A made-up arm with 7 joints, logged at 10 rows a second.
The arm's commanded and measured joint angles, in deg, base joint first. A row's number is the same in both.
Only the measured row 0 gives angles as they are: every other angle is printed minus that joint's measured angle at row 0.
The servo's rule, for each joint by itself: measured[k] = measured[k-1] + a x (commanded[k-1-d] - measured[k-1]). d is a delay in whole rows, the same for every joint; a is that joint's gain. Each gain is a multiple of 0.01, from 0.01 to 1. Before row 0 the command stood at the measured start. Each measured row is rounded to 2 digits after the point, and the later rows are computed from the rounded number. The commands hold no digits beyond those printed.
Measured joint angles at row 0: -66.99 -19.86 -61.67 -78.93 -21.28 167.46 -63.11
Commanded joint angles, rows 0 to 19: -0.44 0.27 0.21 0.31 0.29 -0.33 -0.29; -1.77 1.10 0.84 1.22 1.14 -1.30 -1.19; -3.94 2.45 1.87 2.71 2.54 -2.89 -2.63; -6.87 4.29 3.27 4.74 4.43 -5.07 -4.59; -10.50 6.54 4.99 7.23 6.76 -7.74 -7.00; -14.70 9.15 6.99 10.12 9.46 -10.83 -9.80; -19.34 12.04 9.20 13.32 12.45 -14.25 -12.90; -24.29 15.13 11.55 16.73 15.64 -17.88 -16.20; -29.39 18.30 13.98 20.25 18.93 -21.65 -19.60; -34.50 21.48 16.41 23.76 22.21 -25.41 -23.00; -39.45 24.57 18.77 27.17 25.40 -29.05 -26.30; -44.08 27.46 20.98 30.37 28.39 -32.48 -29.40; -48.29 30.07 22.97 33.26 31.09 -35.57 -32.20; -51.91 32.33 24.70 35.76 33.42 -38.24 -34.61; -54.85 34.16 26.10 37.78 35.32 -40.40 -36.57; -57.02 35.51 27.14 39.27 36.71 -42.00 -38.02; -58.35 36.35 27.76 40.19 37.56 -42.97 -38.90; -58.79 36.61 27.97 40.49 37.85 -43.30 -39.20; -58.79 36.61 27.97 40.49 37.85 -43.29 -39.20; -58.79 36.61 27.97 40.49 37.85 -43.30 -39.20
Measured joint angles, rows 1 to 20: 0.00 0.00 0.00 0.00 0.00 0.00 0.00; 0.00 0.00 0.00 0.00 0.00 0.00 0.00; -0.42 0.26 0.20 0.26 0.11 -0.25 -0.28; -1.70 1.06 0.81 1.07 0.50 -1.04 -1.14; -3.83 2.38 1.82 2.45 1.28 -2.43 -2.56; -6.72 4.19 3.20 4.37 2.48 -4.41 -4.49; -10.31 6.42 4.90 6.77 4.11 -6.91 -6.87; -14.48 9.01 6.89 9.58 6.14 -9.85 -9.65; -19.10 11.89 9.08 12.72 8.54 -13.15 -12.74; -24.03 14.97 11.43 16.09 11.24 -16.70 -16.03; -29.12 18.13 13.85 19.58 14.16 -20.41 -19.42; -34.23 21.31 16.28 23.09 17.22 -24.16 -22.82; -39.19 24.41 18.65 26.52 20.33 -27.83 -26.13; -43.84 27.31 20.86 29.75 23.39 -31.32 -29.24; -48.07 29.93 22.86 32.70 26.32 -34.51 -32.05; -51.72 32.21 24.61 35.27 29.02 -37.31 -34.48; -54.69 34.06 26.03 37.38 31.41 -39.63 -36.47; -56.90 35.44 27.08 38.97 33.42 -41.41 -37.94; -58.28 36.30 27.73 39.99 34.99 -42.58 -38.85; -58.76 36.59 27.96 40.41 36.08 -43.12 -39.18
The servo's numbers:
d 2
a 0.95 0.95 0.95 0.84 0.38 0.75 0.95

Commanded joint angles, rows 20 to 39: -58.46 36.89 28.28 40.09 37.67 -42.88 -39.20; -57.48 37.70 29.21 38.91 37.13 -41.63 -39.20; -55.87 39.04 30.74 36.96 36.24 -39.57 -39.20; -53.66 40.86 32.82 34.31 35.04 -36.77 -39.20; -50.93 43.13 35.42 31.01 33.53 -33.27 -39.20; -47.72 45.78 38.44 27.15 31.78 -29.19 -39.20; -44.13 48.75 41.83 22.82 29.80 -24.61 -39.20; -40.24 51.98 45.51 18.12 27.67 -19.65 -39.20; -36.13 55.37 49.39 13.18 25.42 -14.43 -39.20; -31.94 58.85 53.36 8.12 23.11 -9.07 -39.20; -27.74 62.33 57.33 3.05 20.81 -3.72 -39.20; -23.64 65.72 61.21 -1.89 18.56 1.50 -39.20; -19.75 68.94 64.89 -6.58 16.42 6.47 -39.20; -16.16 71.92 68.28 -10.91 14.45 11.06 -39.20; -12.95 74.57 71.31 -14.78 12.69 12.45 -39.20; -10.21 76.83 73.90 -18.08 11.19 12.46 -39.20; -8.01 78.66 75.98 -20.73 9.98 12.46 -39.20; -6.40 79.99 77.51 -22.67 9.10 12.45 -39.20; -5.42 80.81 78.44 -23.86 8.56 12.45 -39.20; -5.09 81.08 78.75 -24.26 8.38 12.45 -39.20
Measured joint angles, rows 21 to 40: -58.79 36.61 27.97 40.48 36.75 -43.25 -39.20; -58.79 36.61 27.97 40.49 37.17 -43.29 -39.20; -58.48 36.88 28.26 40.15 37.36 -42.98 -39.20; -57.53 37.66 29.16 39.11 37.27 -41.97 -39.20; -55.95 38.97 30.66 37.30 36.88 -40.17 -39.20; -53.77 40.77 32.71 34.79 36.18 -37.62 -39.20; -51.07 43.01 35.28 31.61 35.17 -34.36 -39.20; -47.89 45.64 38.28 27.86 33.88 -30.48 -39.20; -44.32 48.59 41.65 23.63 32.33 -26.08 -39.20; -40.44 51.81 45.32 19.00 30.56 -21.26 -39.20; -36.35 55.19 49.19 14.11 28.61 -16.14 -39.20; -32.16 58.67 53.15 9.08 26.52 -10.84 -39.20; -27.96 62.15 57.12 4.01 24.35 -5.50 -39.20; -23.86 65.54 61.01 -0.95 22.15 -0.25 -39.20; -19.96 68.77 64.70 -5.68 19.97 4.79 -39.20; -16.35 71.76 68.10 -10.07 17.87 9.49 -39.20; -13.12 74.43 71.15 -14.03 15.90 11.71 -39.20; -10.36 76.71 73.76 -17.43 14.11 12.27 -39.20; -8.13 78.56 75.87 -20.20 12.54 12.41 -39.20; -6.49 79.92 77.43 -22.27 11.23 12.44 -39.20
